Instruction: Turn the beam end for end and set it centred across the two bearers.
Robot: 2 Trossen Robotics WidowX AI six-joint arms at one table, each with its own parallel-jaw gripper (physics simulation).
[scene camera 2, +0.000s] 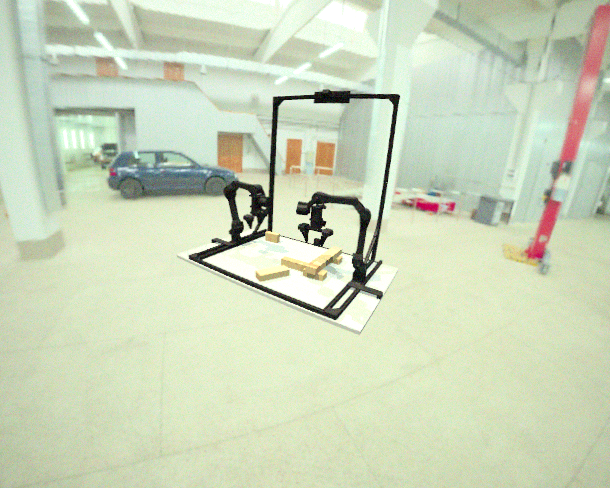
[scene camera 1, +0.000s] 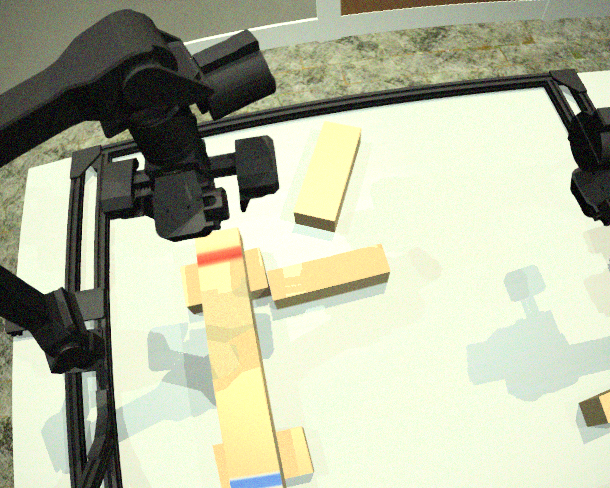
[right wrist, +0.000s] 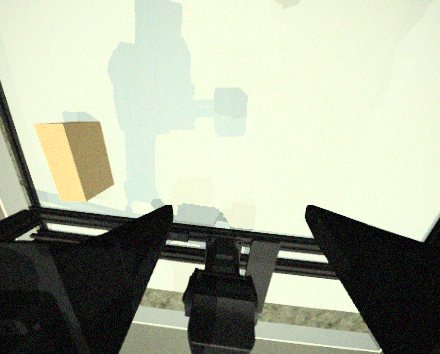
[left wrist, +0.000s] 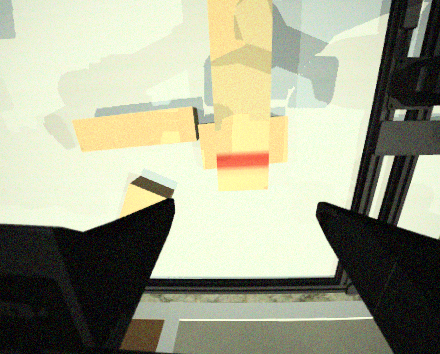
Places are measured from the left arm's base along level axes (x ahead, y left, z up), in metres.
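Pixels of known places: left gripper, fingertip midpoint: (scene camera 2: 314,244) (left wrist: 245,206); right gripper, fingertip midpoint: (scene camera 2: 254,227) (right wrist: 238,211); left arm's base, link origin: (scene camera 2: 358,280) (scene camera 1: 85,351) (left wrist: 413,84); right arm's base, link origin: (scene camera 2: 235,241) (right wrist: 223,251).
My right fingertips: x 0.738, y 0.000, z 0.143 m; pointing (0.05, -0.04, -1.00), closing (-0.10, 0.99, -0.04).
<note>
Ahead of a thing's pixels: the offset from my right fingertips to its middle.
The long wooden beam {0.106 m down, 0.496 m back, 0.064 m right} (scene camera 1: 244,396) (scene camera 2: 326,260) (left wrist: 240,100) lies across two short bearers. Its red-banded end is over the upper bearer (scene camera 1: 257,267) (left wrist: 279,140) in scene camera 1 and sticks out past it. Its blue-banded end is at the lower bearer {0.144 m down, 0.486 m back, 0.188 m right} (scene camera 1: 297,452), cut by the picture's bottom edge. My left gripper (scene camera 1: 190,203) (scene camera 2: 312,243) (left wrist: 245,206) is open and empty, above the table just beyond the red end. My right gripper (scene camera 2: 254,223) (right wrist: 238,211) is open and empty, above the table far from the beam.
A loose block {0.140 m down, 0.356 m back, 0.050 m left} (scene camera 1: 330,277) (scene camera 2: 299,265) (left wrist: 135,131) lies close beside the upper bearer. Another block {0.143 m down, 0.321 m back, 0.222 m left} (scene camera 1: 328,178) (scene camera 2: 272,273) (left wrist: 140,201) lies beyond it. A third block {0.131 m down, 0.023 m ahead, 0.226 m right} (scene camera 1: 593,411) (scene camera 2: 272,236) (right wrist: 90,160) is far off. A black frame (scene camera 1: 376,98) edges the table.
</note>
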